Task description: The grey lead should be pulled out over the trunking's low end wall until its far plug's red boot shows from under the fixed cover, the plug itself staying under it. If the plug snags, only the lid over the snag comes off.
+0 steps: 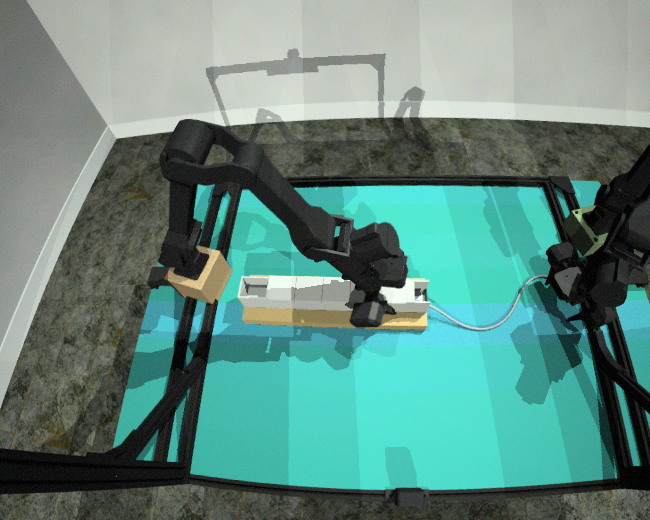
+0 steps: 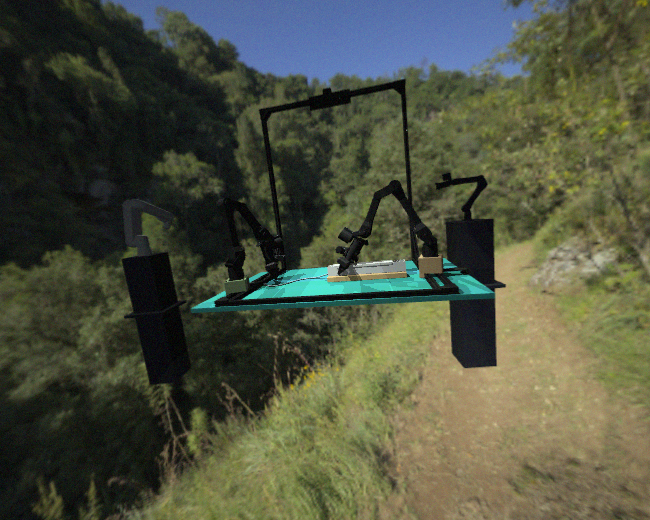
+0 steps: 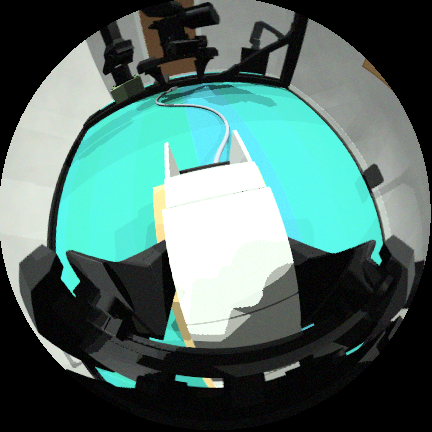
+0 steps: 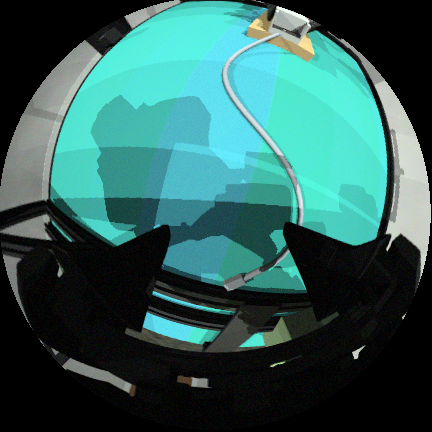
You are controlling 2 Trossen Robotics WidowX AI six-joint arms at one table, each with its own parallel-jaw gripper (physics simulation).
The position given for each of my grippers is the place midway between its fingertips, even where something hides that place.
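Note:
Right gripper, open, holding nothing: (image 1: 556,302), (image 3: 183,84), (image 4: 228,229). Left gripper: (image 1: 397,300), (image 3: 224,235). Trunking: (image 3: 239,173), (image 4: 292,40).

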